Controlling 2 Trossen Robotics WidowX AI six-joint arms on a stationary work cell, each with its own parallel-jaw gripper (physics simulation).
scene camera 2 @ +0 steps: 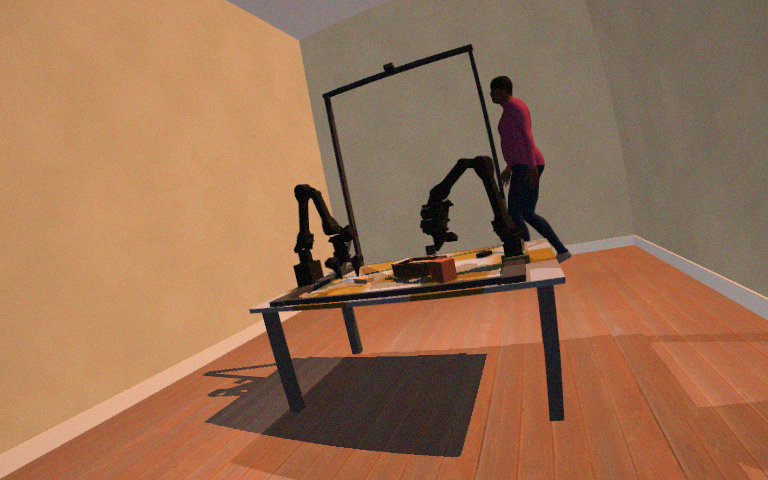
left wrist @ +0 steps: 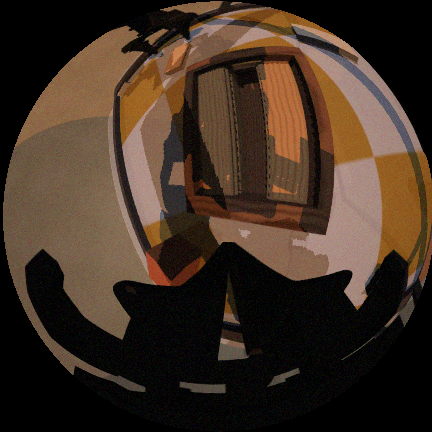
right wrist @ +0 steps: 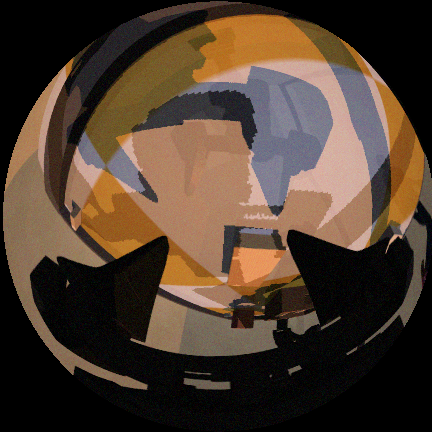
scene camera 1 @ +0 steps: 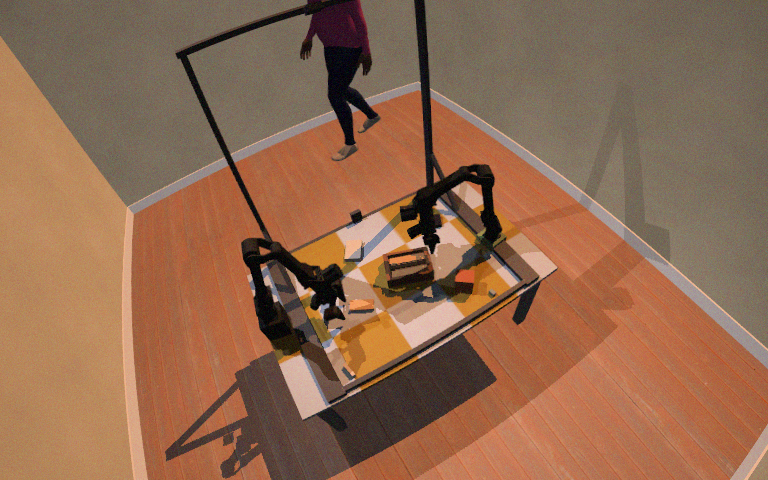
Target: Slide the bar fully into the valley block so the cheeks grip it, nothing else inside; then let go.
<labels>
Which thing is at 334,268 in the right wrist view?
My right gripper.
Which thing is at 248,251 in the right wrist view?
A bar.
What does my right gripper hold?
Nothing.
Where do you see a valley block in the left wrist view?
At 252,206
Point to a raised rail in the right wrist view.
72,108
</labels>
